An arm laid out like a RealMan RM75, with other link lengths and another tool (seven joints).
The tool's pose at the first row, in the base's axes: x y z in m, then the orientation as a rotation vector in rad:
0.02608 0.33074 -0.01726 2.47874 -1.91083 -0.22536
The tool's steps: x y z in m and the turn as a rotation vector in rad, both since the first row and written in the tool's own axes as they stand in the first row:
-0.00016 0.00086 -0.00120 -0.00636 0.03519 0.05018
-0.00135 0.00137 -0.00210 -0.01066 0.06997 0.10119
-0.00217 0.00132 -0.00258 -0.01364 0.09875 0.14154
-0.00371 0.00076 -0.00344 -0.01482 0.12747 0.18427
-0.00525 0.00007 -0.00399 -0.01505 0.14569 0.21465
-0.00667 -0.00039 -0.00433 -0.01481 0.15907 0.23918
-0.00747 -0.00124 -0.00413 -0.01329 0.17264 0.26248
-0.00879 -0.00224 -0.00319 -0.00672 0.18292 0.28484
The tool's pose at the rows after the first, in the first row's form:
0.02535 0.33057 -0.01598 2.41061 -1.95268 -0.18581
0.02467 0.33151 -0.01491 2.34208 -1.99436 -0.14547
0.02457 0.33227 -0.01435 2.28699 -2.02526 -0.11202
0.02483 0.33382 -0.01337 2.22978 -2.05823 -0.07738
0.02517 0.33544 -0.01272 2.18986 -2.08201 -0.05511
0.02530 0.33689 -0.01227 2.15811 -2.10149 -0.03845
0.02590 0.33790 -0.01245 2.12810 -2.11992 -0.02051
0.02642 0.33951 -0.01333 2.10268 -2.14162 -0.00199

